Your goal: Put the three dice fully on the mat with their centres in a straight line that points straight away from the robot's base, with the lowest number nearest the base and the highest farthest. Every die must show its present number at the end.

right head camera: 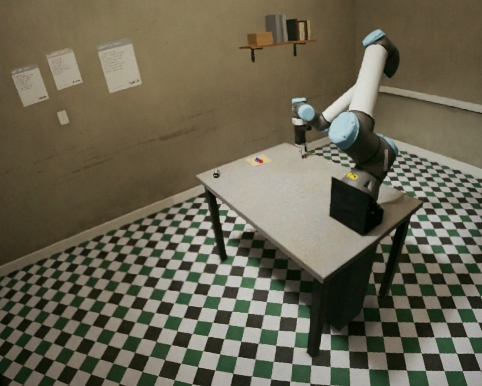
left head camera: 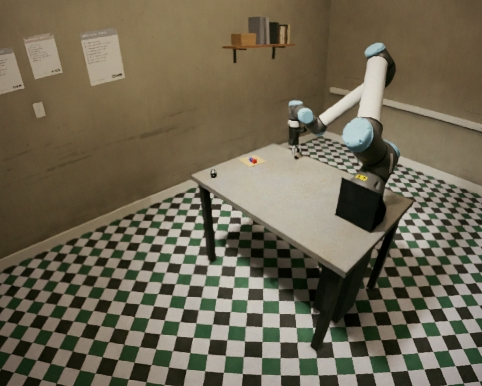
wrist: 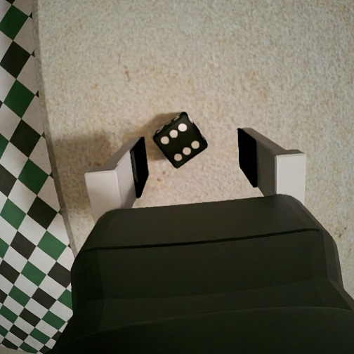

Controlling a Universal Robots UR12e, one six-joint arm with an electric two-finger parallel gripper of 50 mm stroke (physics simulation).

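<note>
A black die lies on the table near its edge, with six white pips up. It sits turned at an angle to the fingers, nearer the left finger in the wrist view. My gripper is open and empty, pointing down low over this die. The yellow mat lies on the far part of the table. A red die and a blue die stand close together on it, the red one nearer the base. Their numbers are too small to read.
A small black and white object stands near the table's left corner, beyond the mat. The robot's base stands at the other end of the table, behind a black panel. A checkered floor shows past the table edge in the wrist view.
</note>
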